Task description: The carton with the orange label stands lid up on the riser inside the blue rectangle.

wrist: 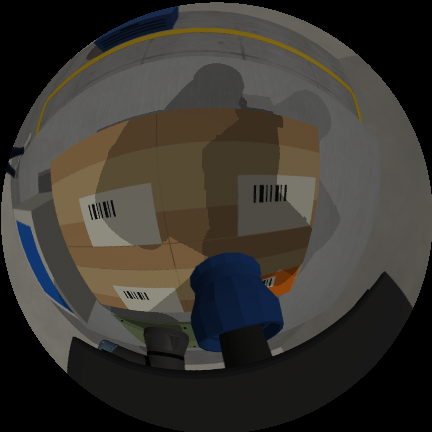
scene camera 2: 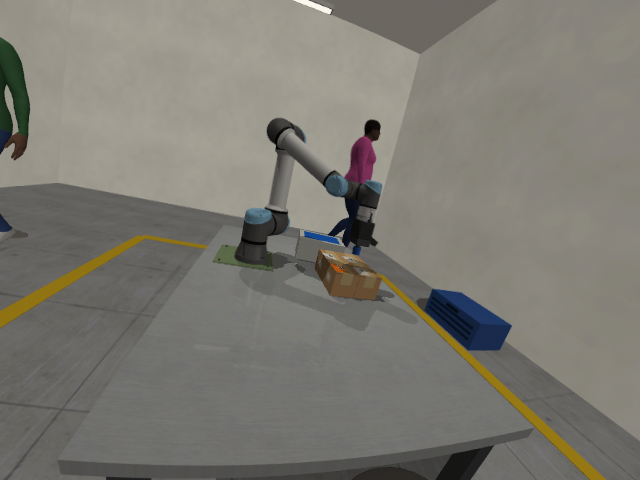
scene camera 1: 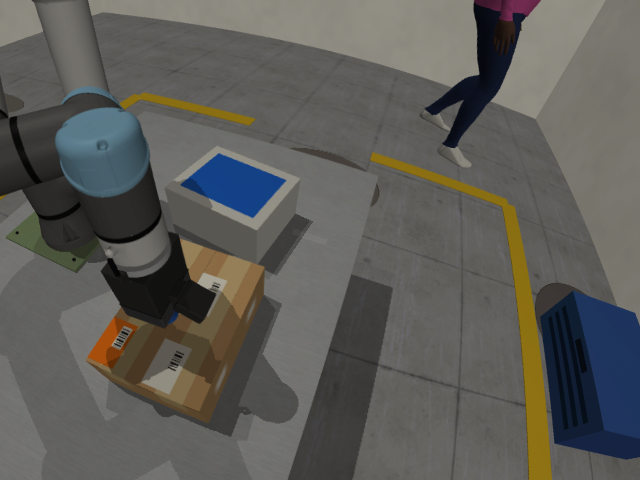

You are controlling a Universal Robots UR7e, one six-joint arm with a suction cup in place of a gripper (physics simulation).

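Pixels of known places: hand at its tool point: [wrist: 226, 281] [scene camera 2: 355, 253]; arm's base at its link origin: [wrist: 165, 335] [scene camera 2: 251, 258] [scene camera 1: 73, 227].
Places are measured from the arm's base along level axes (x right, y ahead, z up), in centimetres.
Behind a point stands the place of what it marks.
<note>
The brown carton [scene camera 1: 240, 281] [scene camera 2: 346, 284] [wrist: 125, 260] stands on the table, labels up. Seams cross its top, which bears white labels and an orange label [scene camera 1: 103, 346] @[x 26.0, y 31.6, z 9.8 cm] [scene camera 2: 338, 268] @[x 25.6, y 32.2, z 9.9 cm] [wrist: 289, 282] @[x 28.2, y 32.2, z 9.8 cm] at one corner. My suction gripper [scene camera 1: 173, 318] [scene camera 2: 356, 251] [wrist: 225, 265] points down with its blue cup low over the carton top, near the middle. A small gap seems to remain, and the cup holds nothing that I can see. In the wrist view the cup hides part of the orange label. The blue rectangle [scene camera 1: 237, 186] @[x -16.4, y 39.4, z 11.5 cm] [scene camera 2: 320, 237] @[x -17.2, y 37.4, z 11.4 cm] [wrist: 37, 265] @[x -15.0, y 39.0, z 11.5 cm] marks the top of the grey riser [scene camera 1: 217, 227] @[x -7.3, y 38.1, z 6.4 cm] [scene camera 2: 310, 250] @[x -9.0, y 30.6, z 5.4 cm], beside the carton.
The arm's green base plate [scene camera 1: 31, 242] @[x 7.8, y -7.5, z 0.1 cm] [scene camera 2: 224, 256] @[x 1.6, y -11.9, z -0.1 cm] is on the table [scene camera 2: 248, 403] @[x 75.6, y -3.0, z -0.6 cm] near the riser. A blue cabinet [scene camera 1: 610, 372] [scene camera 2: 478, 320] stands on the floor beyond the yellow line. A person in a pink top [scene camera 2: 361, 157] is behind the table, and another in green [scene camera 2: 15, 87] is at the left.
</note>
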